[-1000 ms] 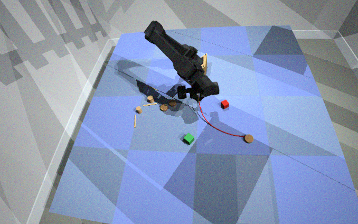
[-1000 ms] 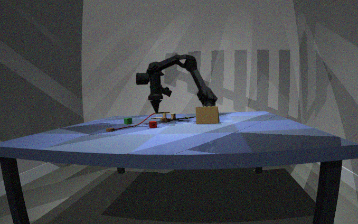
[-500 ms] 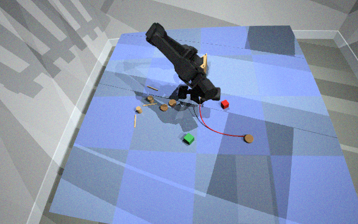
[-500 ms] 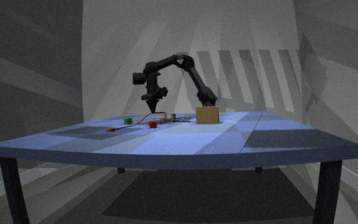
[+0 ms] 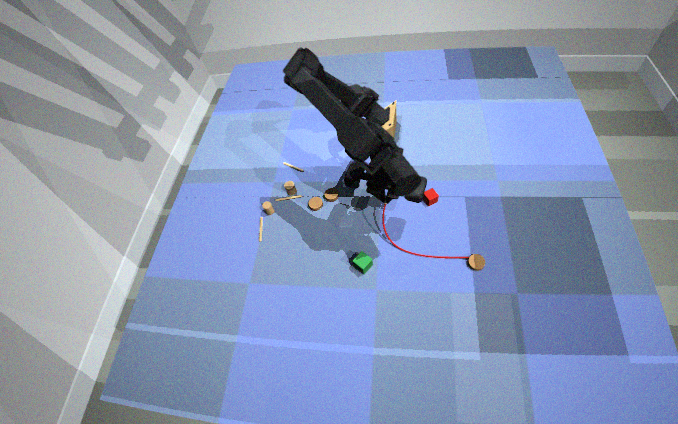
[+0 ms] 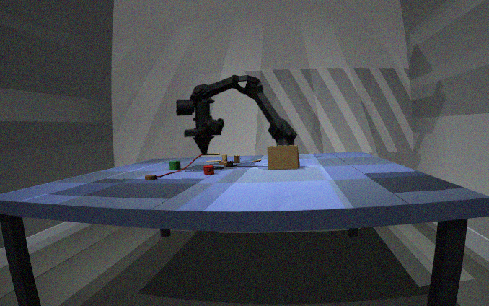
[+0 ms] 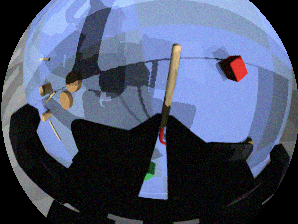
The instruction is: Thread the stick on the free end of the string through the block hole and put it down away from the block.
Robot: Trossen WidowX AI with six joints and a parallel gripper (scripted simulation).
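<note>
My gripper tip is 120 mm to the right of the red cube, 50 mm past it and 50 mm above it. The rest, counted from my gripper tip: thin wooden stick: 10 mm behind; then green cube: 150 mm ahead, 50 mm to the right, 40 mm below; then round wooden button: 220 mm to the left, 140 mm ahead, 60 mm below.
</note>
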